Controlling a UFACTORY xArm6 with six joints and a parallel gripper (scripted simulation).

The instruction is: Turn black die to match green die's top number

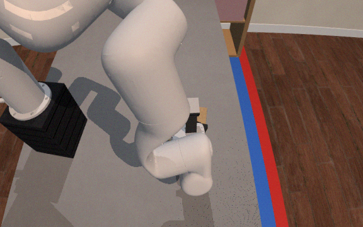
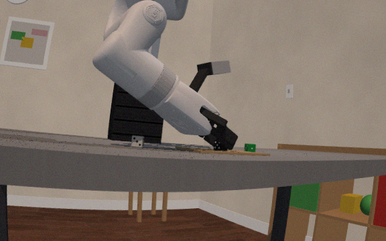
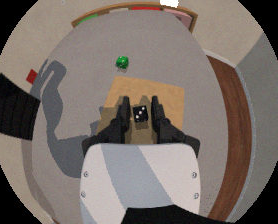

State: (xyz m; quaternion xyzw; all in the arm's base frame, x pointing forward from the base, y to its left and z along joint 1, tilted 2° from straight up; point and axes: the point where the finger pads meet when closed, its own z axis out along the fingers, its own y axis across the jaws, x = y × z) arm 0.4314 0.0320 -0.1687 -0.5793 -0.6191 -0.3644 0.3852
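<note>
Now: hand 1 cm above the black die. The rest, counted from my hand: tan mat (3 cm below); then green die (11 cm to the left, 5 cm behind, 2 cm below); then white die (16 cm to the right, 2 cm below, 2 cm behind).
</note>
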